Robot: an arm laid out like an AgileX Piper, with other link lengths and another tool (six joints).
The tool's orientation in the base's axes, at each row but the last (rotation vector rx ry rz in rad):
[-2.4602 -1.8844 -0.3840]
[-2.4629 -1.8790 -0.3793]
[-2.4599 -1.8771 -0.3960]
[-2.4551 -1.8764 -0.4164]
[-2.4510 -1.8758 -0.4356]
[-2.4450 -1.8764 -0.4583]
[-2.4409 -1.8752 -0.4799]
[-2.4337 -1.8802 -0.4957]
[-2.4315 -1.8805 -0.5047]
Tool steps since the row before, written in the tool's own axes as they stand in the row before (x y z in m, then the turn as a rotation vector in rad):
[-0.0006 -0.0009 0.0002 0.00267 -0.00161 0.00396]
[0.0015 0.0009 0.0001 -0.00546 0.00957 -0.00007]
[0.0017 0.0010 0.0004 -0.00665 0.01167 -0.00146]
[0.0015 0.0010 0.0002 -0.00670 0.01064 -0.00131]
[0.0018 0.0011 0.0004 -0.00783 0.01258 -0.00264]
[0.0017 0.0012 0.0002 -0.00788 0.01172 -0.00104]
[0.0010 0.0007 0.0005 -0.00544 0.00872 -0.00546]
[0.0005 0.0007 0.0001 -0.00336 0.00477 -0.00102]
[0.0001 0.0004 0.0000 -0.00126 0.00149 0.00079]
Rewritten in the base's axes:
[-0.0010 -0.0003 -0.0004 -0.00017 0.00362 -0.00351]
[0.0012 0.0012 0.0003 0.00776 -0.00782 0.00020]
[0.0014 0.0014 0.0001 0.00921 -0.00976 0.00157]
[0.0014 0.0012 0.0003 0.00825 -0.00949 0.00127]
[0.0016 0.0015 0.0002 0.00955 -0.01134 0.00257]
[0.0016 0.0013 0.0004 0.00907 -0.01084 0.00089]
[0.0010 0.0008 -0.0001 0.00579 -0.00863 0.00524]
[0.0008 0.0003 0.0002 0.00354 -0.00466 0.00090]
[0.0004 0.0000 0.0001 0.00132 -0.00141 -0.00083]

